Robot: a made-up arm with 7 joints. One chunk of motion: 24 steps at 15 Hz.
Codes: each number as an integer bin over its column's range. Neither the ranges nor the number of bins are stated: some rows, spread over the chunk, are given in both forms.
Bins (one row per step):
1: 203 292 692 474 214 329 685
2: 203 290 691 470 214 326 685
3: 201 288 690 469 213 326 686
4: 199 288 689 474 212 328 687
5: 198 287 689 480 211 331 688
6: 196 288 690 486 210 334 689
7: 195 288 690 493 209 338 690
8: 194 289 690 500 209 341 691
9: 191 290 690 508 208 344 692
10: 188 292 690 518 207 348 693
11: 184 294 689 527 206 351 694
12: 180 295 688 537 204 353 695
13: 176 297 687 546 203 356 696
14: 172 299 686 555 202 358 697
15: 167 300 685 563 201 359 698
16: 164 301 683 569 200 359 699
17: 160 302 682 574 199 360 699
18: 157 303 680 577 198 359 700
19: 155 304 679 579 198 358 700
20: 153 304 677 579 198 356 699
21: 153 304 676 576 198 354 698
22: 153 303 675 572 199 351 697
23: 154 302 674 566 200 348 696
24: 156 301 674 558 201 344 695
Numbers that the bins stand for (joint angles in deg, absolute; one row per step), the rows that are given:
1: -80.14 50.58 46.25 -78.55 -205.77 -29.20 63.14
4: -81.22 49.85 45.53 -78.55 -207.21 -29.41 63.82
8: -82.57 50.03 45.77 -74.63 -209.38 -26.61 65.18
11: -85.27 50.95 45.53 -70.56 -211.54 -24.46 66.20
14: -88.51 51.86 44.81 -66.34 -214.42 -22.96 67.22
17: -91.76 52.41 43.85 -63.48 -216.58 -22.53 67.90
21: -93.65 52.78 42.41 -63.18 -217.30 -23.82 67.56
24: -92.84 52.23 41.93 -65.89 -215.14 -25.97 66.54
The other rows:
2: -80.14 50.22 46.01 -79.16 -205.77 -29.84 63.14
3: -80.68 49.85 45.77 -79.31 -206.49 -29.84 63.48
5: -81.49 49.67 45.53 -77.65 -207.93 -28.77 64.16
6: -82.03 49.85 45.77 -76.74 -208.65 -28.12 64.50
7: -82.30 49.85 45.77 -75.69 -209.38 -27.26 64.84
9: -83.38 50.22 45.77 -73.43 -210.10 -25.97 65.52
10: -84.19 50.58 45.77 -71.92 -210.82 -25.11 65.86
12: -86.35 51.13 45.29 -69.06 -212.98 -24.03 66.54
13: -87.43 51.50 45.05 -67.70 -213.70 -23.39 66.88
15: -89.86 52.05 44.57 -65.14 -215.14 -22.74 67.56
16: -90.68 52.23 44.09 -64.23 -215.86 -22.74 67.90
18: -92.57 52.60 43.37 -63.03 -217.30 -22.74 68.24
19: -93.11 52.78 43.13 -62.73 -217.30 -22.96 68.24
20: -93.65 52.78 42.65 -62.73 -217.30 -23.39 67.90
22: -93.65 52.60 42.17 -63.78 -216.58 -24.46 67.22
23: -93.38 52.41 41.93 -64.69 -215.86 -25.11 66.88

